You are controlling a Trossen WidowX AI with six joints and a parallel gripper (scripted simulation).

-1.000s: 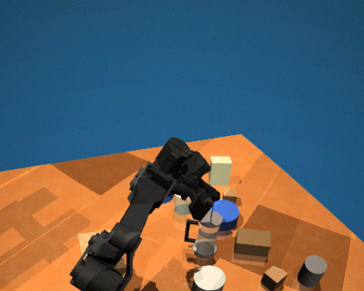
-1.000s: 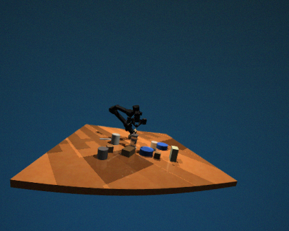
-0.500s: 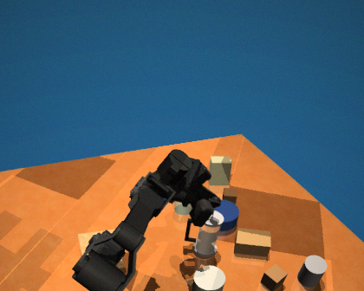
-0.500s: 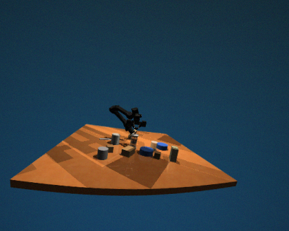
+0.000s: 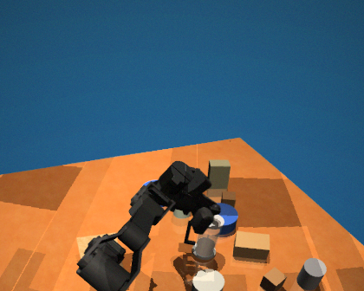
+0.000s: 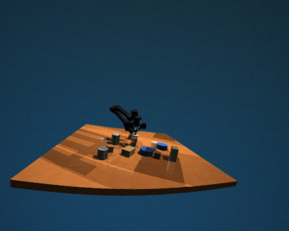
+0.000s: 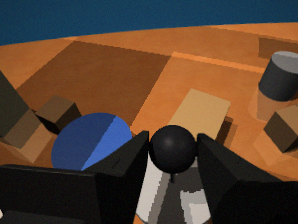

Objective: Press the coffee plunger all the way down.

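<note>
Now: the coffee press 3 cm behind my gripper tip and 9 cm below it. Also, from my gripper tip: grey cylinder (25 cm ahead, 22 cm to the right, 14 cm below); then white cylinder (7 cm behind, 18 cm to the right, 13 cm below); then tan box (12 cm ahead, 4 cm to the right, 15 cm below).
</note>
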